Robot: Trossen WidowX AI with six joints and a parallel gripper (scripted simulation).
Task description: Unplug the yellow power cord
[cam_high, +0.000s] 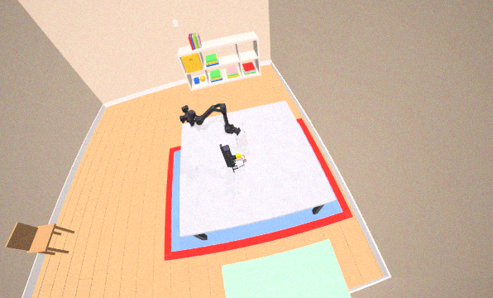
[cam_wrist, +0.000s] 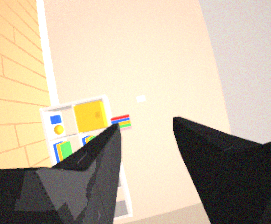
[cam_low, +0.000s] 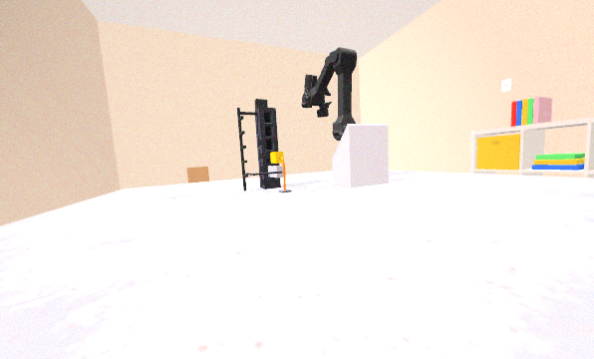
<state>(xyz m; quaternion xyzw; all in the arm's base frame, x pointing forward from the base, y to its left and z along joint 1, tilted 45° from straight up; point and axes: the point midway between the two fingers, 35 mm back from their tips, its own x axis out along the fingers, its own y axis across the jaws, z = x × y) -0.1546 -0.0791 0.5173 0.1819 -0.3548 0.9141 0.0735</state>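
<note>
My gripper tip is now 510 mm short of the yellow plug, 330 mm to the right of it and 300 mm above it. The rest, counted from my gripper tip: black power strip (500 mm ahead, 280 mm below, 260 mm to the left).
</note>
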